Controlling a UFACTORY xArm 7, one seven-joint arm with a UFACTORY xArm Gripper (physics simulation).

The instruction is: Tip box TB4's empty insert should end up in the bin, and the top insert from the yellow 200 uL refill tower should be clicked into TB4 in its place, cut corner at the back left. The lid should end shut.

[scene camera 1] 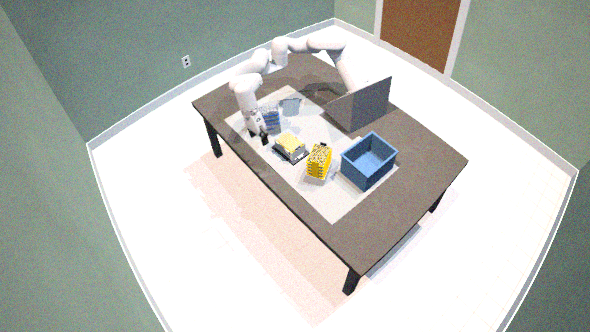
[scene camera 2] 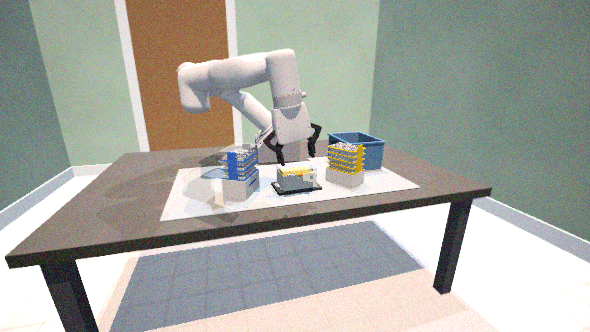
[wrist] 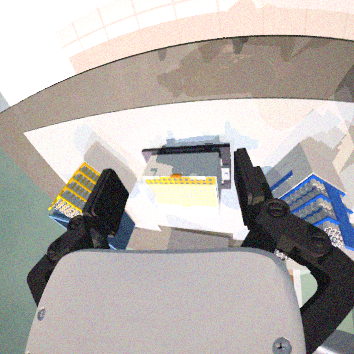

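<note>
Tip box TB4 (scene camera 1: pixel 297 149) (scene camera 2: pixel 295 181) (wrist: pixel 192 164) stands on a black base plate (scene camera 2: pixel 297 191) (wrist: pixel 187 149). A yellow insert (scene camera 1: pixel 290 140) (wrist: pixel 182 192) shows at its top under what looks like a clear lid; whether the lid is fully shut and where the cut corner lies I cannot tell. My gripper (scene camera 1: pixel 258 137) (scene camera 2: pixel 297 158) (wrist: pixel 173 173) is wide open and empty, its fingers above and to either side of the box in the wrist view. The yellow refill tower (scene camera 1: pixel 319 161) (scene camera 2: pixel 345 159) (wrist: pixel 77 187) holds several stacked inserts. The blue bin (scene camera 1: pixel 353 173) (scene camera 2: pixel 374 155) (wrist: pixel 123 232) stands beyond it; no insert shows inside.
A blue refill tower (scene camera 1: pixel 271 121) (scene camera 2: pixel 242 166) (wrist: pixel 320 200) stands on the box's other side, close to my arm in scene camera 1. An upright grey panel (scene camera 1: pixel 372 104) stands at the back. The towers and box stand on a pale mat (scene camera 1: pixel 332 211) (scene camera 2: pixel 392 183).
</note>
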